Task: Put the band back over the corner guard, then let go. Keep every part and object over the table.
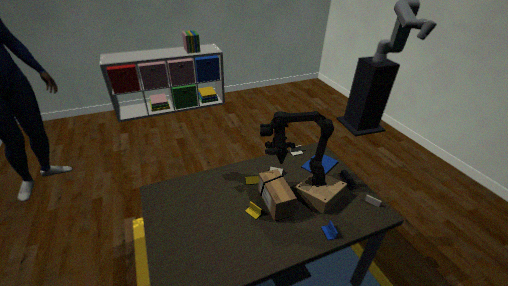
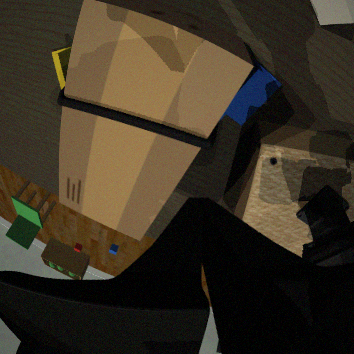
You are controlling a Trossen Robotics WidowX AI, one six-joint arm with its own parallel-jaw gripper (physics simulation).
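Places are measured from the arm's base along level axes (x right, y up, z back), in millimetres.
Where they show: gripper, fingertip midpoint: (image 1: 281,163) (image 2: 197,207); arm's base, origin of the base link: (image 1: 319,182) (image 2: 323,209).
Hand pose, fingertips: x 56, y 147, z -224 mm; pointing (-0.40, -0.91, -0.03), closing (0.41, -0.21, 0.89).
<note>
Each offset is from my fingertips to the top centre of the thing.
The cardboard box {dx -76, dy -76, dz -49 mm} (image 1: 281,196) (image 2: 135,55) lies on the table, with the black band (image 1: 272,178) (image 2: 135,121) running straight across its top near the far end. My black gripper (image 1: 282,161) (image 2: 197,207) is shut and empty. It hangs above the box's far end, apart from the band. Small L-shaped guards lie loose around the box: a yellow one {dx -107, dy -175, dz -188 mm} (image 1: 254,210), a blue one (image 1: 330,230) (image 2: 253,95) and a white one {dx -217, dy -175, dz +495 mm} (image 1: 373,200). A flat yellow piece {dx +134, dy -183, dz -123 mm} (image 1: 252,180) lies by the far end. I cannot tell whether a guard is under the band.
The arm's wooden base (image 1: 322,194) (image 2: 280,200) stands right beside the box. A blue flat sheet {dx +159, dy -212, dz +359 mm} (image 1: 325,163) lies behind the base. White pieces (image 1: 276,171) {dx +316, dy -175, dz +260 mm} (image 1: 297,153) lie beyond the box. The table's front edge runs past the blue guard.
</note>
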